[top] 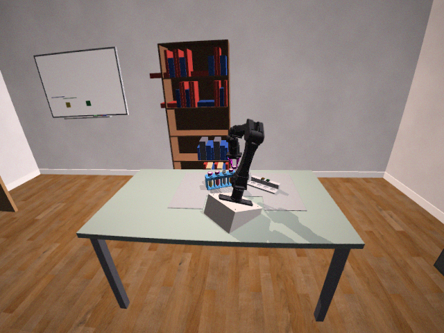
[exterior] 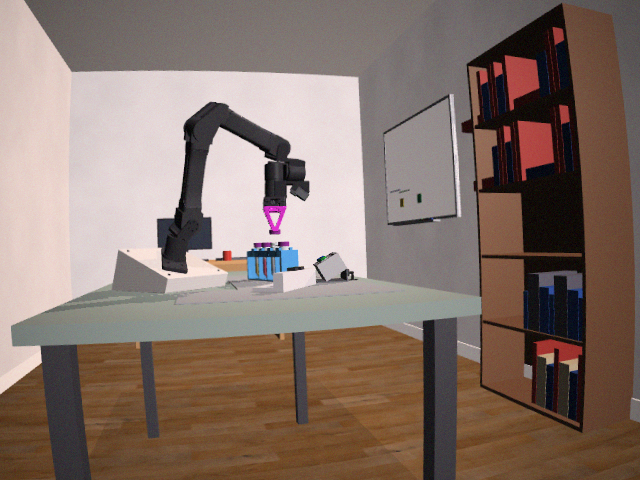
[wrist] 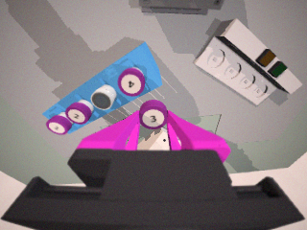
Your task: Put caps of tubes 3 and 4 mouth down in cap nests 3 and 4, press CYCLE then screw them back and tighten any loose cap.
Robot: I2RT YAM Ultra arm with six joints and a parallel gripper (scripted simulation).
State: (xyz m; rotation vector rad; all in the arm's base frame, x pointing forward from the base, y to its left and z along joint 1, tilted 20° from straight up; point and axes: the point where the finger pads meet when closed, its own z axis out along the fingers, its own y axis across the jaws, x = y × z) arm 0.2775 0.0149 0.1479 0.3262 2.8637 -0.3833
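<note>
Right now the purple cap is 30 mm ahead of my hand, 20 mm to the left of it and 50 mm below it. Round my hand: grey key desk 130 mm ahead, 70 mm to the right, 110 mm below; then blue cycle key 120 mm ahead, 50 mm to the right, 90 mm below; then green ready key 110 mm ahead, 90 mm to the right, 90 mm below.
</note>
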